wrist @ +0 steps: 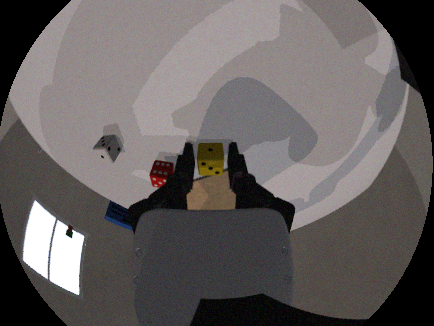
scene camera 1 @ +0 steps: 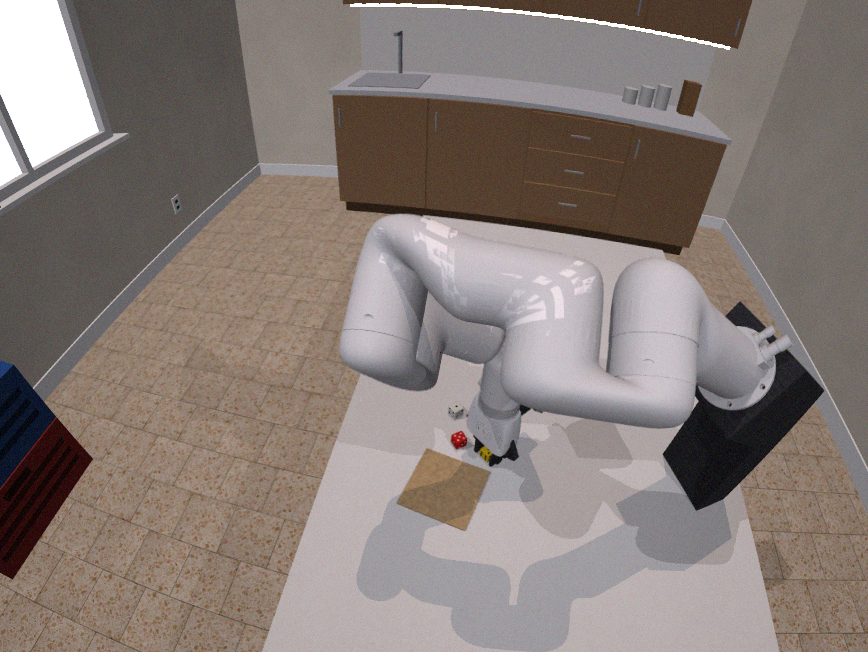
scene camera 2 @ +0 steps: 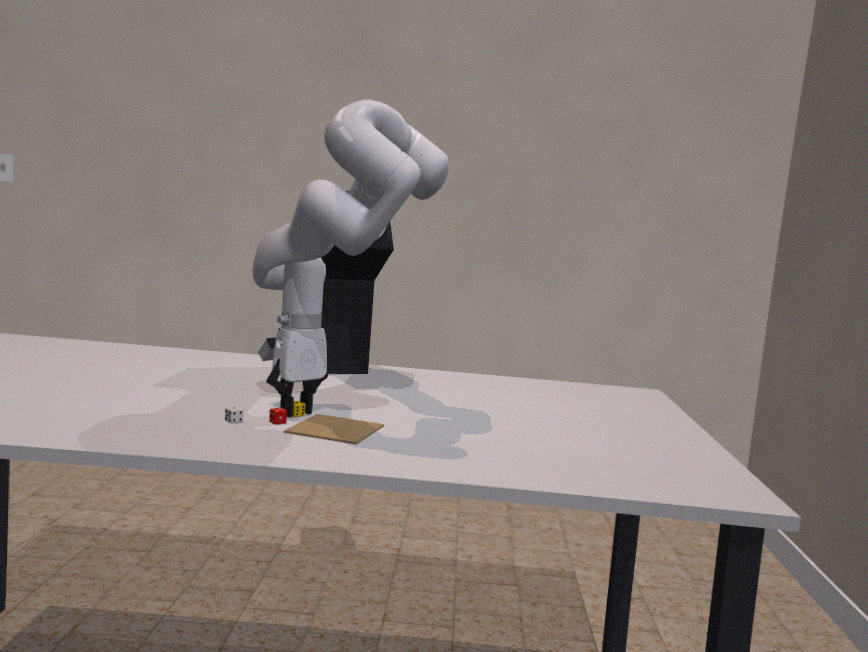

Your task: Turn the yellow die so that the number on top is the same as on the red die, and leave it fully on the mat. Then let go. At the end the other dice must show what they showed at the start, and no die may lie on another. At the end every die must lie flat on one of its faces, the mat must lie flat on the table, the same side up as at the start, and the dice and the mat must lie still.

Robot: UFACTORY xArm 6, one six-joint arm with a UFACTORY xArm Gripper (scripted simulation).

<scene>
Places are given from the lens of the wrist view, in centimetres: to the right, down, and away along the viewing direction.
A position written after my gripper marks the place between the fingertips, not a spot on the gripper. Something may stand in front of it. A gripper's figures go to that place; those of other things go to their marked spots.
my gripper (wrist: 210, 152): 0, -1, 14
yellow die (wrist: 210, 157): 0, -1, 11
mat (wrist: 209, 192): -1, 4, 20
The marked spots on the yellow die and the mat are 10 cm apart.
</scene>
